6 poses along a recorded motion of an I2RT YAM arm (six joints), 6.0 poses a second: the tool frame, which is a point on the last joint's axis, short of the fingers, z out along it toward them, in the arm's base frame.
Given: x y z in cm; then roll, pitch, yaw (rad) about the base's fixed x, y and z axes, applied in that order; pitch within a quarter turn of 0, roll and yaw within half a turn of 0.
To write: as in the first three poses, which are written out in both.
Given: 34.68 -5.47 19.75 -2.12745 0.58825 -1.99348
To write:
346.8 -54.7 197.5
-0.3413 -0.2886 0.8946
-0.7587 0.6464 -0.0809
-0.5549 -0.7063 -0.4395

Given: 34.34 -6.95 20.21 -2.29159 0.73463 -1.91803
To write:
343.4 -69.5 202.1
-0.2525 -0.4492 0.8570
-0.6978 0.6981 0.1603
-0.6703 -0.5575 -0.4898

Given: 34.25 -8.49 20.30 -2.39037 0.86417 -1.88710
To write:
342.5 -84.9 203.0
-0.2020 -0.5331 0.8216
-0.6171 0.7207 0.3160
-0.7606 -0.4431 -0.4745

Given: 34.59 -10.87 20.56 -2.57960 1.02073 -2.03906
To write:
345.9 -108.7 205.6
-0.2359 -0.5501 0.8011
-0.4665 0.7873 0.4032
-0.8525 -0.2786 -0.4423

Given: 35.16 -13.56 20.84 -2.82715 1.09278 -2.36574
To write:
351.6 -135.6 208.4
-0.3284 -0.4700 0.8193
-0.3222 0.8711 0.3706
-0.8879 -0.1423 -0.4375

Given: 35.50 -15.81 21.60 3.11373 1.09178 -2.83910
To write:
355.0 -158.1 216.0
-0.4400 -0.3214 0.8385
-0.1373 0.9469 0.2909
-0.8874 0.0128 -0.4607

